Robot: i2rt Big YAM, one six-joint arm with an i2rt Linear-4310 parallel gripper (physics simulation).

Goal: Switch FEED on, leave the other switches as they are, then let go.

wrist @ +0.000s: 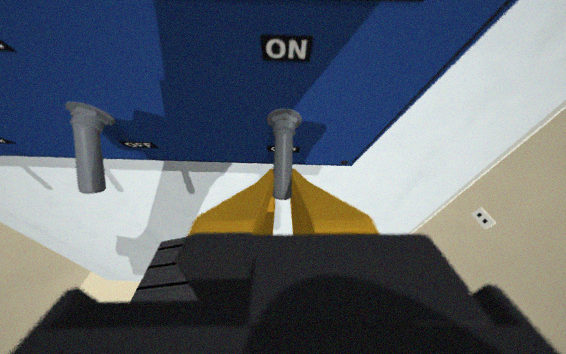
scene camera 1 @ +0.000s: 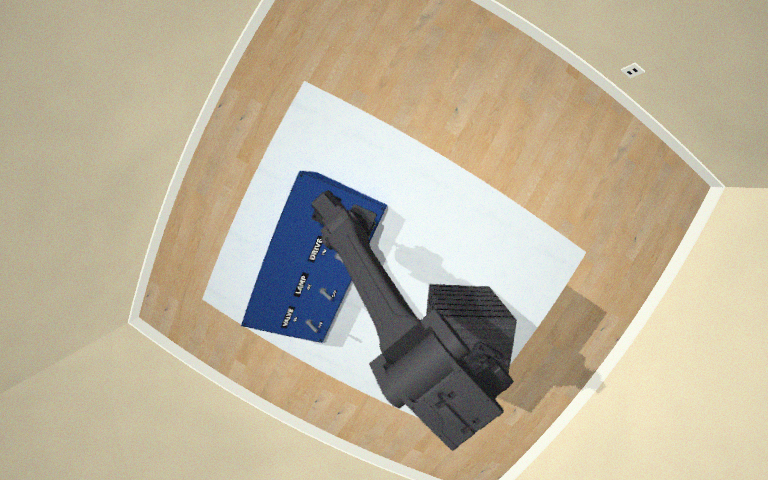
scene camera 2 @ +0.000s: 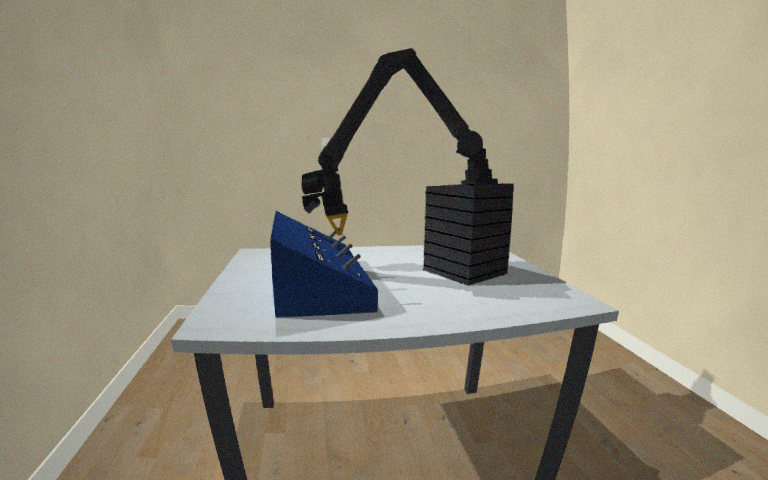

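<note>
A blue sloped switch panel carries a row of grey levers. The labels DRIVE, LAMP and VALVE show in scene camera 1; the end switch, FEED by elimination, has its label hidden by the arm. My gripper is shut on the FEED lever, near its free end. That lever stretches over its OFF label, away from the ON label. The DRIVE lever stands beside it, apart from my fingers. The LAMP lever and VALVE lever lean toward their lower labels.
The panel stands on a white table. The arm reaches over from a dark ribbed pedestal at the table's other side. The neighbouring DRIVE lever is close to the gripper. Walls surround the table at a distance.
</note>
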